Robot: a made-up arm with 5 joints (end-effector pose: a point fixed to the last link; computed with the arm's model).
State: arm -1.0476 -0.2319 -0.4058 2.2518 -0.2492
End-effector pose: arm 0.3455 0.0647 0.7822 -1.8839 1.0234 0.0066
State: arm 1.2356 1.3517 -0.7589 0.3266 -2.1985
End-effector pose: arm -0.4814 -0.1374 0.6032 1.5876 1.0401 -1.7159
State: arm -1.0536 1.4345 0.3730 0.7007 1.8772
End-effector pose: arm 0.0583 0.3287 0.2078 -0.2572 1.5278 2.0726
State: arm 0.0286 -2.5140 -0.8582 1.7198 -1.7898
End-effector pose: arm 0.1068 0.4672 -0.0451 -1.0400 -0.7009 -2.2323
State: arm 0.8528 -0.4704 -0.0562 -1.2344 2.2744
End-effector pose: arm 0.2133 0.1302 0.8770 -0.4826 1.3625 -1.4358
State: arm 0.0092 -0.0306 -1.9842 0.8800 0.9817
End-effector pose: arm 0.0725 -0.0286 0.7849 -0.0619 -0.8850 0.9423
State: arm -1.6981 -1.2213 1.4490 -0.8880 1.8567
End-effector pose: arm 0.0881 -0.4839 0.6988 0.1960 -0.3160 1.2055
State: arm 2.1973 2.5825 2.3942 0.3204 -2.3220
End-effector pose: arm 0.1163 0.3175 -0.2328 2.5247 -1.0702 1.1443
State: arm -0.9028 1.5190 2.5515 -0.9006 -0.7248
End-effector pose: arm 0.1079 0.2353 -0.2497 -0.3453 2.3895 1.5183
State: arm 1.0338 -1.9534 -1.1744 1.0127 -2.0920
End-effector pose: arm -0.2648 0.5804 0.1655 -0.8809 -0.7008 -1.4715
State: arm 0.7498 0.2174 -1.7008 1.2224 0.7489
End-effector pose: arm -0.0658 -0.1019 0.7958 0.0183 -1.5998 1.3870
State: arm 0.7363 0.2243 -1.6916 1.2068 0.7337
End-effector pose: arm -0.0697 -0.0998 0.8001 -0.0110 -1.5890 1.3843
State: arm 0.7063 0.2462 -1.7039 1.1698 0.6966
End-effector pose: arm -0.0792 -0.0926 0.8100 -0.0604 -1.5759 1.4093
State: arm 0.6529 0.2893 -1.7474 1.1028 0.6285
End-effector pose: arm -0.0977 -0.0757 0.8266 -0.1407 -1.5570 1.4753
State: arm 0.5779 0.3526 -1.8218 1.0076 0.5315
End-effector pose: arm -0.1270 -0.0441 0.8461 -0.2562 -1.5267 1.5841
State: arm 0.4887 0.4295 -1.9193 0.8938 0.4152
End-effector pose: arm -0.1663 0.0060 0.8614 -0.4047 -1.4759 1.7264
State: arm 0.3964 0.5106 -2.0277 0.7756 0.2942
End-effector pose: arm -0.2108 0.0720 0.8641 -0.5729 -1.3980 1.8832
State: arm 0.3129 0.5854 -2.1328 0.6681 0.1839
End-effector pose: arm -0.2523 0.1439 0.8514 -0.7370 -1.2973 2.0317
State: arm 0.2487 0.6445 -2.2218 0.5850 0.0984
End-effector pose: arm -0.2842 0.2065 0.8288 -0.8703 -1.1955 2.1516
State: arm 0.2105 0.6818 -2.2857 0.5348 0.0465
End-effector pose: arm -0.3048 0.2473 0.8074 -0.9548 -1.1225 2.2326
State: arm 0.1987 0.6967 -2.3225 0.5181 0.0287
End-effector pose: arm -0.3163 0.2628 0.7959 -0.9884 -1.0972 2.2756
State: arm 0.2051 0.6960 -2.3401 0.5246 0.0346
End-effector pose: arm -0.3220 0.2600 0.7937 -0.9857 -1.1105 2.2929
